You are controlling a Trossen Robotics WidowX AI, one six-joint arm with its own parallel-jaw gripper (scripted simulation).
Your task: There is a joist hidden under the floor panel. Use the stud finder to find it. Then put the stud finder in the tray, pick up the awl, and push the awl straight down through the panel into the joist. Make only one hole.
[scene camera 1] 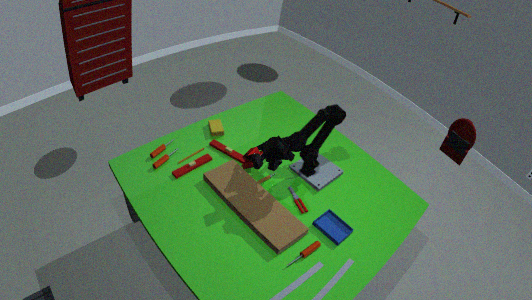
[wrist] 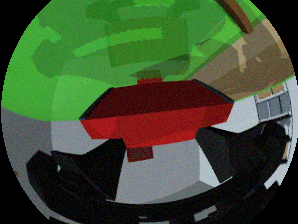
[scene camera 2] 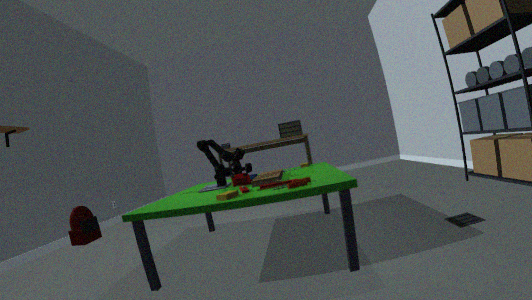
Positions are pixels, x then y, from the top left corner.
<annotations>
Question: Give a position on a stud finder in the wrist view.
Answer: At 157, 113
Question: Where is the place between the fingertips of my gripper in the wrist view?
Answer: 159, 129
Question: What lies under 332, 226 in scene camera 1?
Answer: A blue tray.
</annotations>
